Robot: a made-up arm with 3 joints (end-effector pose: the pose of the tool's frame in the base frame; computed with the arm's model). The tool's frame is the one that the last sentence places.
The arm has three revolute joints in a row. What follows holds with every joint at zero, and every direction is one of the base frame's. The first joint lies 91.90 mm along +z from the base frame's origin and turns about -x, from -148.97 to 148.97 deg. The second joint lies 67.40 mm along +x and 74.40 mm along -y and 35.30 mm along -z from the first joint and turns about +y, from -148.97 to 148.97 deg. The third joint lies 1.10 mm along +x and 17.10 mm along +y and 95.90 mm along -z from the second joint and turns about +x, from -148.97 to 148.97 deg. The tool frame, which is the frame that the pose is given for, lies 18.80 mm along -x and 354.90 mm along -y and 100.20 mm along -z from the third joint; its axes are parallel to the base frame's.
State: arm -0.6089 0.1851 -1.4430
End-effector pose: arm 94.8 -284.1 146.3 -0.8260 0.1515 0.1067
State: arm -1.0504 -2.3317 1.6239
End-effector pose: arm 401.9 -193.9 274.0 -2.7121 -0.3684 -2.4026
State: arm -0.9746 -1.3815 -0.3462
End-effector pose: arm 132.6 -184.3 -296.8 1.0976 -0.5841 -1.3433
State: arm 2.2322 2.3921 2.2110
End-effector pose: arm -138.1 22.5 -223.5 1.1581 -0.4317 -2.5081
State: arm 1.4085 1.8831 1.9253
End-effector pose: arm -302.1 127.1 -49.3 0.3042 0.1544 -1.8870
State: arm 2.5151 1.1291 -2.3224
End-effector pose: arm 269.4 -43.8 -38.3 1.8565 -0.8218 -0.8921
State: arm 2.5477 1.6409 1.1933
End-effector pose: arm -393.0 87.0 132.8 -0.2741 -0.9733 -1.6956
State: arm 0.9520 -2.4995 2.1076
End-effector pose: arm 291.0 312.7 56.4 0.0185 -0.3548 2.5945
